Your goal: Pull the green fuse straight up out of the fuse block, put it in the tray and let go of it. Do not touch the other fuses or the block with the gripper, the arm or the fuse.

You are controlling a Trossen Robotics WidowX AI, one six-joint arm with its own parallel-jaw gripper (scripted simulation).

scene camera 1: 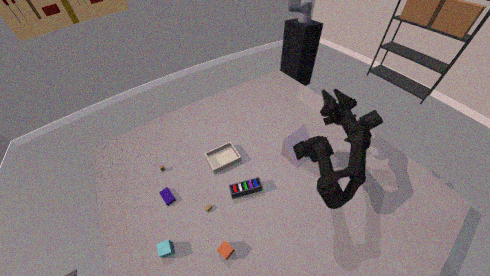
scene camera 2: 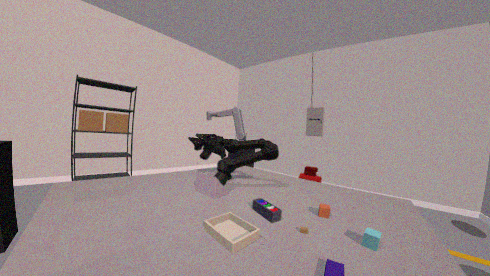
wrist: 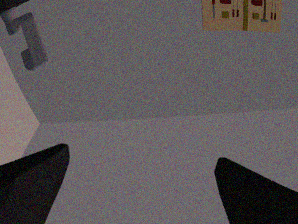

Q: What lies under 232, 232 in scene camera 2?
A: A beige tray.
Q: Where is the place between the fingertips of my gripper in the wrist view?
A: At 144, 161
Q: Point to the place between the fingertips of my gripper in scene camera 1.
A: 328, 89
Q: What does my gripper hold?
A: Nothing.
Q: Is my gripper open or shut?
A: Open.
